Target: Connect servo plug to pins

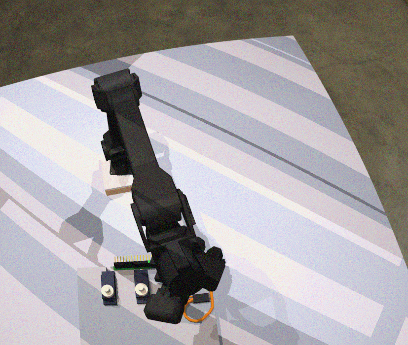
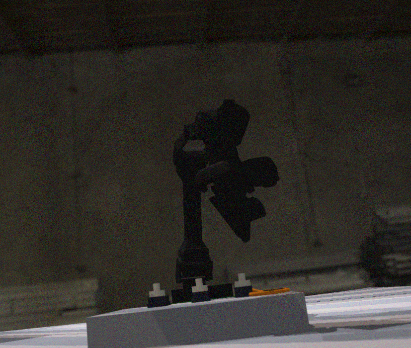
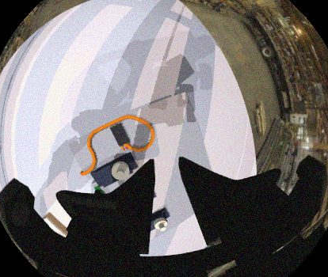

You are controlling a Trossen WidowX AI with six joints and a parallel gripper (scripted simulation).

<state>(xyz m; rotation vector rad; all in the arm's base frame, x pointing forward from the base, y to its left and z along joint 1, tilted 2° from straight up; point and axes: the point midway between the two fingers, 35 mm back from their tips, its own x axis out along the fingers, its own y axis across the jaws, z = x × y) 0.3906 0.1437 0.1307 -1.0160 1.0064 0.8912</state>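
The green band is 120 mm behind my gripper tip, 60 mm to the right of it and 70 mm below it. The rest, counted from my gripper tip: black pin header 110 mm behind, 90 mm to the right, 80 mm below; grey holder 40 mm ahead, 80 mm to the right, 120 mm below.
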